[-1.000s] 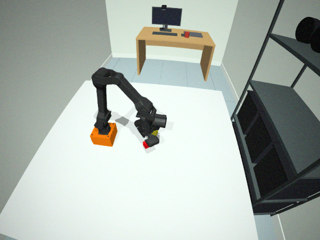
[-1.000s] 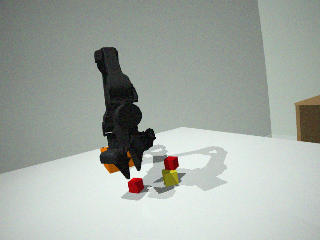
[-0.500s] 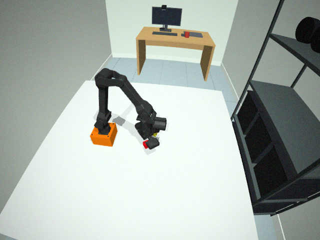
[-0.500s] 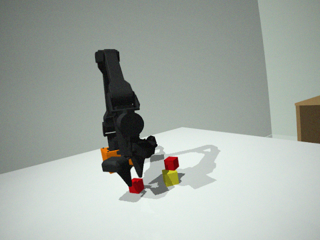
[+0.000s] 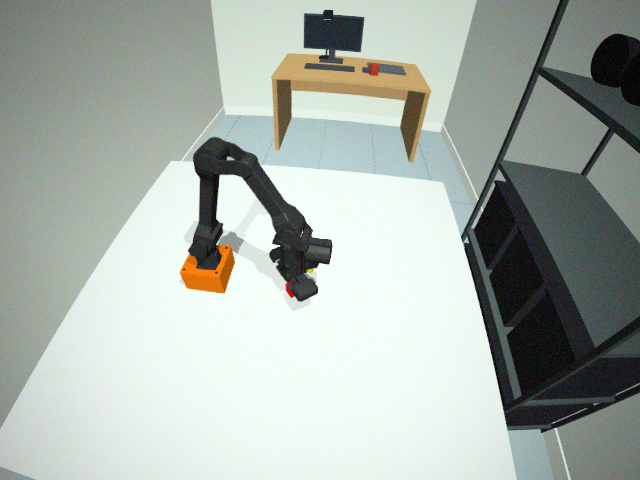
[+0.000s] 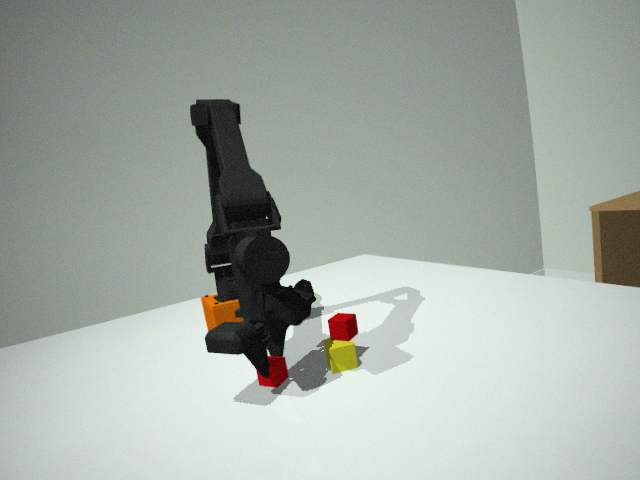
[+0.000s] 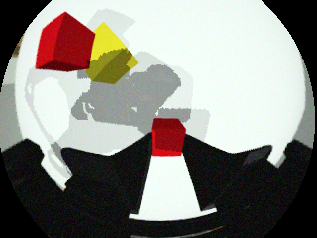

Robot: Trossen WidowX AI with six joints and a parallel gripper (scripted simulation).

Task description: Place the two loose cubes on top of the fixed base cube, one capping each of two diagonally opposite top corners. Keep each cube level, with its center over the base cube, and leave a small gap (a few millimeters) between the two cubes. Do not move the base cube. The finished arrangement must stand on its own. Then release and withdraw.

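Now: the yellow base cube 4 cm ahead of my gripper tip and 10 cm to the left of it.
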